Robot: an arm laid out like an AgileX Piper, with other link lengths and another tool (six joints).
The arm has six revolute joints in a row. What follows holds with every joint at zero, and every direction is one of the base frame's. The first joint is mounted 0.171 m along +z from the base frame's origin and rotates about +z. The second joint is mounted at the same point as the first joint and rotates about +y. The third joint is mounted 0.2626 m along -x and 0.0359 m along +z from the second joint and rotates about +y. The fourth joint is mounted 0.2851 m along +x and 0.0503 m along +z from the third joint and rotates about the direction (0.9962, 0, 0.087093). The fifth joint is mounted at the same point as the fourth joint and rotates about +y. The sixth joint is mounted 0.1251 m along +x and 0.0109 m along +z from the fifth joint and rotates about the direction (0.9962, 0, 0.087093). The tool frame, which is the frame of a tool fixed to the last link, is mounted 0.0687 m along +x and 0.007 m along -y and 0.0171 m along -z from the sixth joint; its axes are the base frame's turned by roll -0.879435, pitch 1.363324 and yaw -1.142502 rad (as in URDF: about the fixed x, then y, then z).
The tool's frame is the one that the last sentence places.
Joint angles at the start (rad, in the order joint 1, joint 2, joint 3, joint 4, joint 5, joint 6): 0.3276, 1.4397, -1.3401, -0.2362, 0.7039, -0.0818
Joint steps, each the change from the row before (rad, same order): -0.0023, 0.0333, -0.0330, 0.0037, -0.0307, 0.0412; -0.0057, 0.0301, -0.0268, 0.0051, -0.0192, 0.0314; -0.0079, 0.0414, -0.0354, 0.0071, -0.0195, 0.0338; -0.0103, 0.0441, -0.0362, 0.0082, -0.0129, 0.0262; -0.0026, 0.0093, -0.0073, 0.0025, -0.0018, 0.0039; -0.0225, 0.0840, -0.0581, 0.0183, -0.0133, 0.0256; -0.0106, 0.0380, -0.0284, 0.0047, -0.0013, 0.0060; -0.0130, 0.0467, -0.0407, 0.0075, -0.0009, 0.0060
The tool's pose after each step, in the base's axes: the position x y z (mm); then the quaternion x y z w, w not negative. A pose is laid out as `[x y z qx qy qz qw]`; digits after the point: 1 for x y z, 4 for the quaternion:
[423.3 101.1 323.5 -0.2377 0.8319 -0.1909 0.4637]
[432.9 103.7 323.6 -0.2202 0.8353 -0.1824 0.4697]
[445.1 106.3 322.1 -0.2007 0.8397 -0.1730 0.4741]
[457.4 107.3 318.4 -0.1839 0.8447 -0.1657 0.4745]
[459.9 107.3 317.3 -0.1807 0.8459 -0.1644 0.4740]
[480.9 105.6 302.7 -0.1590 0.8566 -0.1565 0.4653]
[490.1 103.5 295.9 -0.1520 0.8605 -0.1560 0.4605]
[501.9 101.0 289.5 -0.1428 0.8643 -0.1548 0.4567]

